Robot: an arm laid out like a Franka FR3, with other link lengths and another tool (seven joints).
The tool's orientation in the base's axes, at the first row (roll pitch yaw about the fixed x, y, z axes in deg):
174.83, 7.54, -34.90
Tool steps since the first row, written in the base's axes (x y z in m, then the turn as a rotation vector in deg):
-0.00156, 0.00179, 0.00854, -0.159, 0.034, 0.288
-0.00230, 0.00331, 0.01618, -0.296, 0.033, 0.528
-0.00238, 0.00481, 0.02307, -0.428, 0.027, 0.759
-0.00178, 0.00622, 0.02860, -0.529, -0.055, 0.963
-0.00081, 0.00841, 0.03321, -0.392, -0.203, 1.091
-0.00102, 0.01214, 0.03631, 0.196, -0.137, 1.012
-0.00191, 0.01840, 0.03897, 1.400, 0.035, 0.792
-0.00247, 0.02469, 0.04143, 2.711, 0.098, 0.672
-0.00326, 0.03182, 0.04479, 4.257, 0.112, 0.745
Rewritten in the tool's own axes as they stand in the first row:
-0.00340, 0.00016, -0.00818, -0.186, 0.087, -0.259
-0.00587, 0.00001, -0.01561, -0.329, 0.186, -0.474
-0.00769, -0.00057, -0.02240, -0.463, 0.285, -0.681
-0.00873, -0.00157, -0.02795, -0.525, 0.428, -0.867
-0.00979, -0.00351, -0.03265, -0.347, 0.484, -1.015
-0.01248, -0.00618, -0.03568, 0.104, 0.093, -1.030
-0.01710, -0.01060, -0.03816, 1.015, -0.742, -1.004
-0.02145, -0.01525, -0.04049, 2.060, -1.539, -1.094
-0.02658, -0.02038, -0.04368, 3.300, -2.410, -1.411

